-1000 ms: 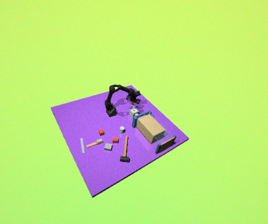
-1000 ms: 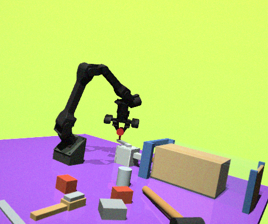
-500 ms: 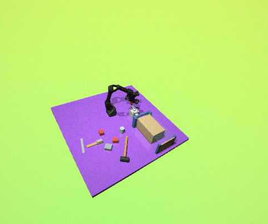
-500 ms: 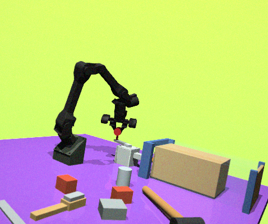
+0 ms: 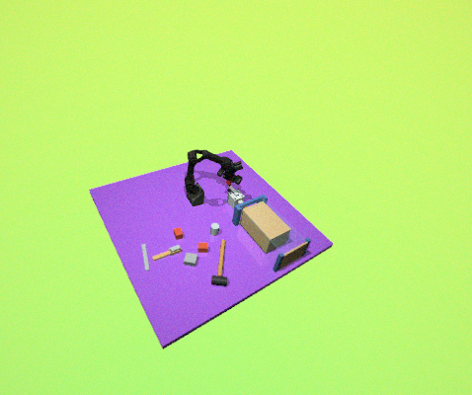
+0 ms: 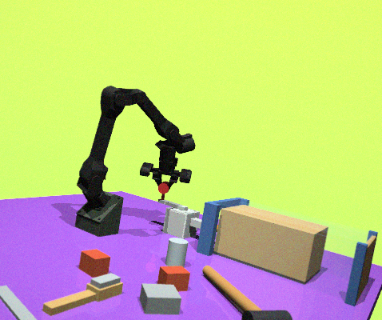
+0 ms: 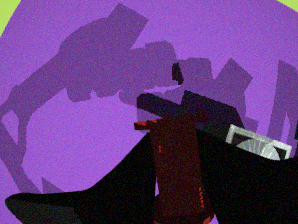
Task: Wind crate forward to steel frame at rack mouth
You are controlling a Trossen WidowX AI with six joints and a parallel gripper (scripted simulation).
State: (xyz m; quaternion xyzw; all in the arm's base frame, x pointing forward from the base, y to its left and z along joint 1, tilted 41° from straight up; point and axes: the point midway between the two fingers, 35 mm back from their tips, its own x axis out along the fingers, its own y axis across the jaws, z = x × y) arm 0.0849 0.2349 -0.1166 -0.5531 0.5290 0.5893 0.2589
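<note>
My gripper tip is 4 cm short of the winch handle, 3 cm above it and 2 cm to the left of it. From my gripper tip the other things lie so: red knob: 1 cm to the right, 1 cm ahead; grey winch: 10 cm below, 9 cm ahead, 3 cm to the right; grey block: 56 cm to the right, 41 cm ahead, 12 cm below.
</note>
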